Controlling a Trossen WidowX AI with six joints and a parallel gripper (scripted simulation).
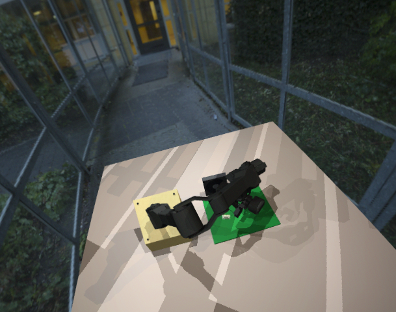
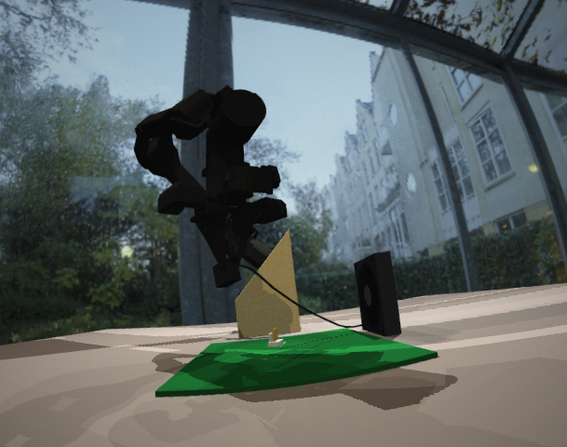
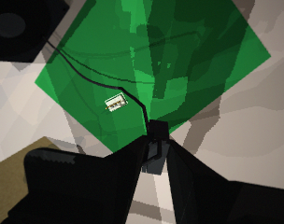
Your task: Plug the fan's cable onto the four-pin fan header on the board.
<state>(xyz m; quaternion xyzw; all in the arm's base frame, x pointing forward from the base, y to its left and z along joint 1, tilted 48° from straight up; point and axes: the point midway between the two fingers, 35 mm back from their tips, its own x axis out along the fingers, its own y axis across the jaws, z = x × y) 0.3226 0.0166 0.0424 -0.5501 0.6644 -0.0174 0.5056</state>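
Now: gripper tip 140 mm above the green board, 70 mm to the right of it and 10 mm short of it. From my gripper tip the other things lie so: black fan (200 mm to the left, 80 mm behind, 60 mm below); then black plug (10 mm to the right, 10 mm below, 10 mm behind).
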